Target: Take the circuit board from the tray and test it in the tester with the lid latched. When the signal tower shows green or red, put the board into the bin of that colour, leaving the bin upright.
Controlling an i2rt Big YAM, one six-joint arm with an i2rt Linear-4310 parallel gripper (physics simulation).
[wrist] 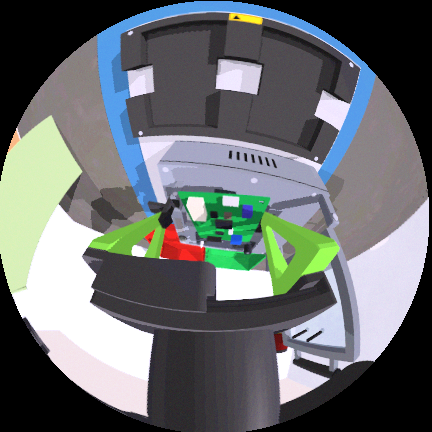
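The green circuit board lies in the grey tester, with its white and blue parts showing. The tester's lid stands swung open on the right, with its dark handle low in the view. My gripper is open and empty; its green fingertips stand at the left and right of the board, and I cannot tell whether they touch it. The dark tray at the top has no board in its two pockets. A red bin and a green bin show partly beyond the gripper. The signal tower cannot be made out.
A blue surface surrounds the tray. A dark part stands beside the left fingertip. A small red object shows beside the gripper body, near the open lid. A pale green panel is at the far left.
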